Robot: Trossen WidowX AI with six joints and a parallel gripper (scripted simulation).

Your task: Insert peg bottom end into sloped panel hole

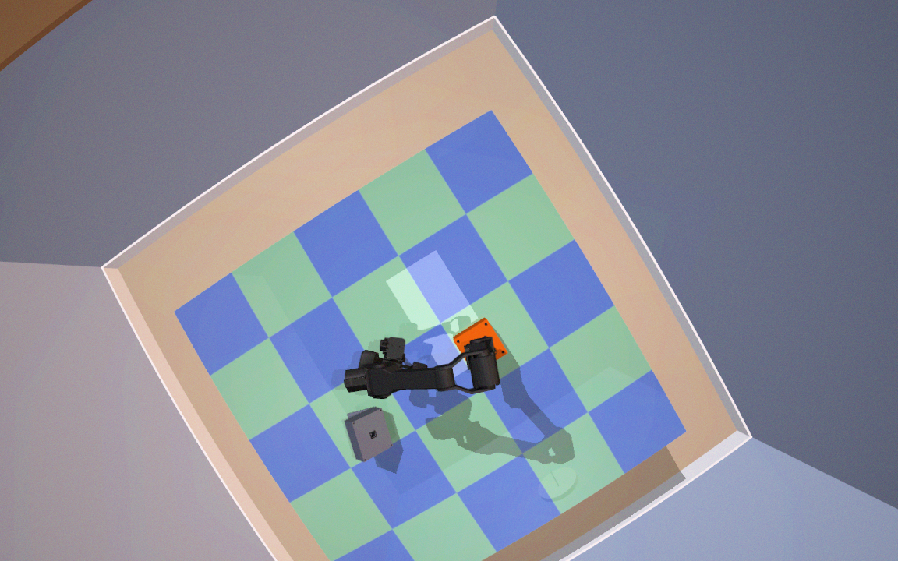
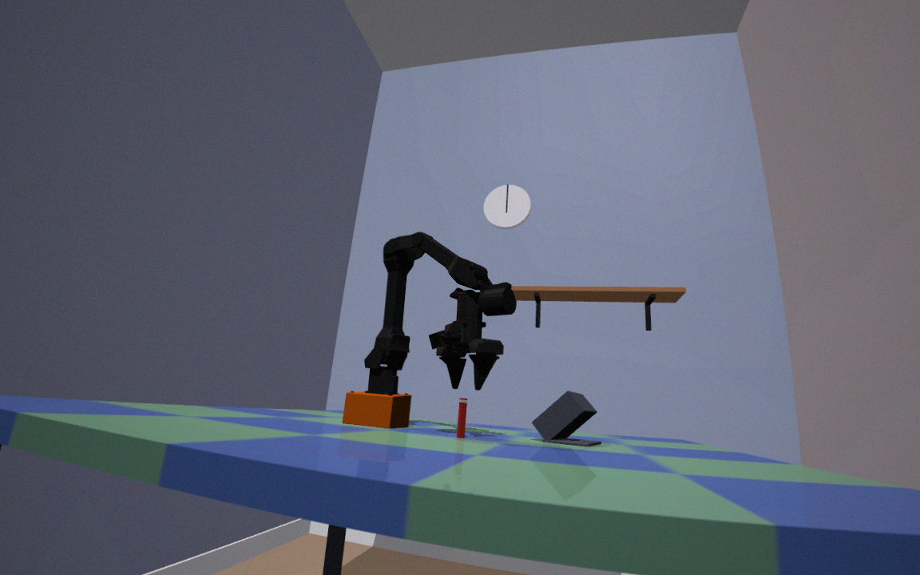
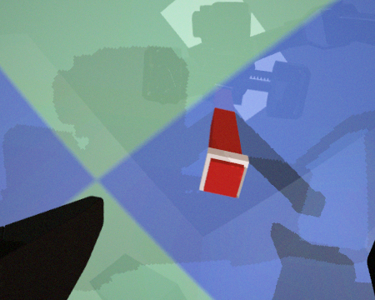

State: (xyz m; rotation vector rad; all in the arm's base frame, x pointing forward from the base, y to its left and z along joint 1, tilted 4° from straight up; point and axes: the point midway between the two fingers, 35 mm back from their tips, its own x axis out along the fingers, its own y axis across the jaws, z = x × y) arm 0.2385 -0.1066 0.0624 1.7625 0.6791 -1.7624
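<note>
Now: gripper tip 4 cm above the red square peg and 1 cm to the left of it. From my gripper tip the other things lie so: grey sloped panel: 21 cm ahead, 14 cm to the left, 4 cm below; then flat plate: 23 cm ahead, 14 cm to the left, 10 cm below.
</note>
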